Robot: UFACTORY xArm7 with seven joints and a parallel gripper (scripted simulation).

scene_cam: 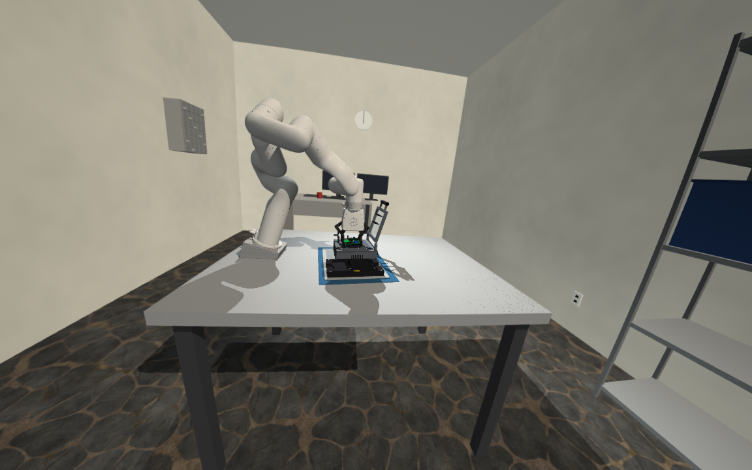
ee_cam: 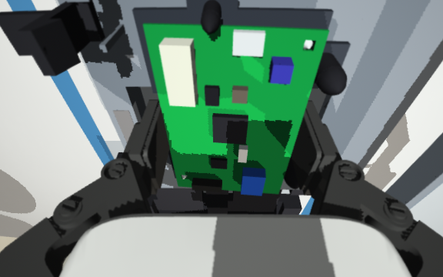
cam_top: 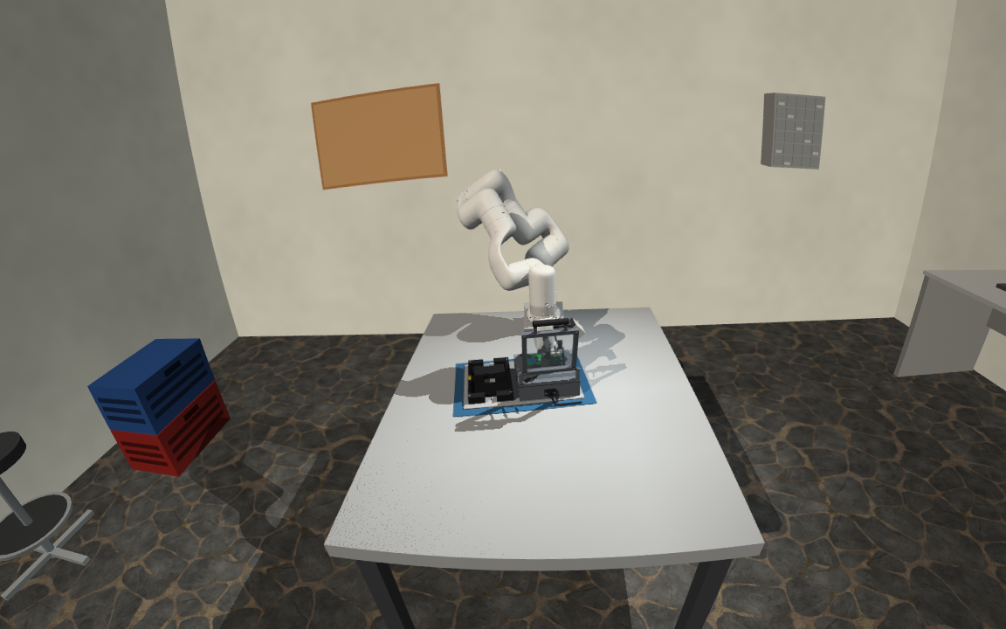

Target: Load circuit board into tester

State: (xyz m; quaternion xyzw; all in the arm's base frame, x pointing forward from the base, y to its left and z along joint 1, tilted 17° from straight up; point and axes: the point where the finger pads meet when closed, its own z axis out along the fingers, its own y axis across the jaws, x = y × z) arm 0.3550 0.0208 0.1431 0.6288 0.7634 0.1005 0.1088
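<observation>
Right now my hand is 10 mm to the right of the tester plate and 10 mm above it. Also, from my hand: green circuit board: right at my hand; lid: 120 mm ahead, 20 mm to the left, 100 mm above; black latch hook: 70 mm behind, 40 mm to the left, 10 mm above.
</observation>
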